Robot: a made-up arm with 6 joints.
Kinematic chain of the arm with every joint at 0, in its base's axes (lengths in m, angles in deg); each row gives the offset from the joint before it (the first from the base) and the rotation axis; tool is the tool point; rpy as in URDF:
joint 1: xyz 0 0 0.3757 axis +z
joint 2: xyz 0 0 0 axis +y
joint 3: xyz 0.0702 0 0.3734 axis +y
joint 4: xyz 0.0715 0 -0.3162 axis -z
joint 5: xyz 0 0 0 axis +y
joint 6: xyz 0.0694 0 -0.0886 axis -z
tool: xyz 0 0 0 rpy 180 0 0
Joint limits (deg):
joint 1: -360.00..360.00
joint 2: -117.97..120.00
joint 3: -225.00..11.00
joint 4: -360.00..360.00
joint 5: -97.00..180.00
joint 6: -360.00..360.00
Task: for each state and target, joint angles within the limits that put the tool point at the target. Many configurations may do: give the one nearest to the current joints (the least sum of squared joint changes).
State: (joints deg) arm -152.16 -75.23 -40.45 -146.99 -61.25 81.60
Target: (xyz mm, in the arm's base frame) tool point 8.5 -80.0 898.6
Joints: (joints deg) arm -156.17 -48.73 -83.24 -135.60 -38.57 81.60
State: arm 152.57 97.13 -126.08 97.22 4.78 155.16
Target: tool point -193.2 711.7 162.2
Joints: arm 110.77 81.13 -132.44 95.97 -1.83 155.16
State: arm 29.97 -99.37 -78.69 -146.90 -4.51 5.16
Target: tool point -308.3 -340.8 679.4
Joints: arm 52.66 -113.49 -78.61 -150.30 -5.41 5.16
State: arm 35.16 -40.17 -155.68 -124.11 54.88 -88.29
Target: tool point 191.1 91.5 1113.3
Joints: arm 32.55 -15.56 -118.79 -121.00 53.51 -88.29
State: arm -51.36 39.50 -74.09 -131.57 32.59 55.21
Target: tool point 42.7 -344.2 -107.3
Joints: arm -82.26 86.75 -72.87 -131.33 40.80 55.21
